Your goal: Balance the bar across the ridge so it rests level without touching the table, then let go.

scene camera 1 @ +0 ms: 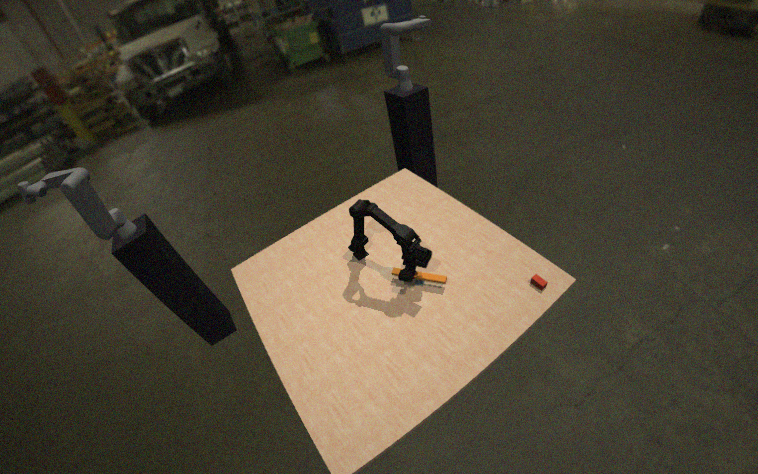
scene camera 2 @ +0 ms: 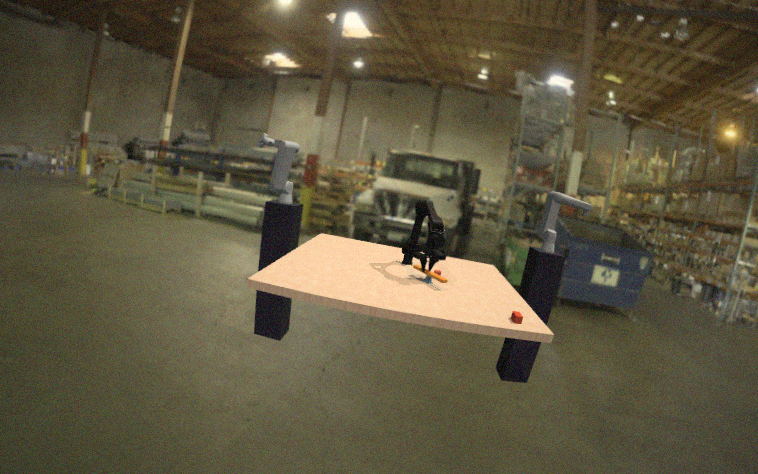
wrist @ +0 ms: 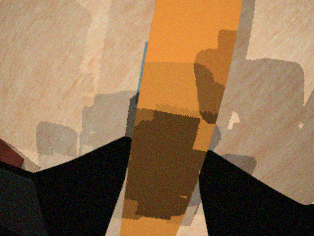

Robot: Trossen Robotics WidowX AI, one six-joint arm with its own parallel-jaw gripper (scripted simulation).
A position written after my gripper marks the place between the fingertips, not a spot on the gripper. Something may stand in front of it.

Note:
I see my gripper [wrist: 166, 152] and an orange bar [wrist: 187, 63].

